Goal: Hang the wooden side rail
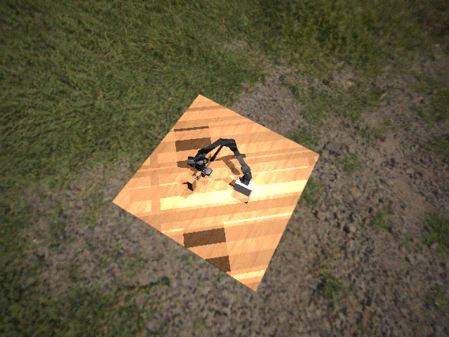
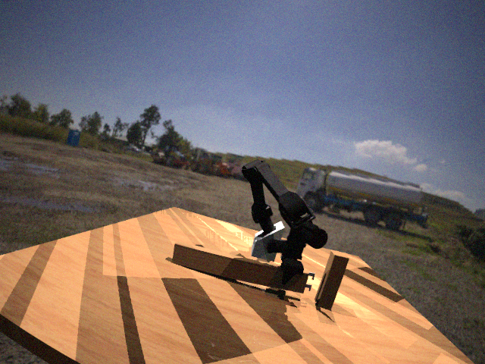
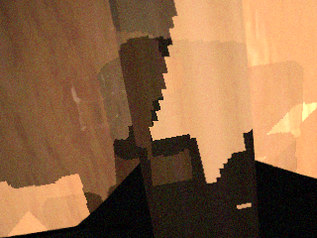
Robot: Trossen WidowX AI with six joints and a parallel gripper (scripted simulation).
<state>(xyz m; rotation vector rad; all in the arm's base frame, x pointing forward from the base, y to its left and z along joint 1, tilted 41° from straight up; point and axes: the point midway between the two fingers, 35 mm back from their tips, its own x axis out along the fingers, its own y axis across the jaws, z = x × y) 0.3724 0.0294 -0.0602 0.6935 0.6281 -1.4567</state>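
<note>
Now: the headboard post 15 cm to the left of my gripper tip and 4 cm above it.
</note>
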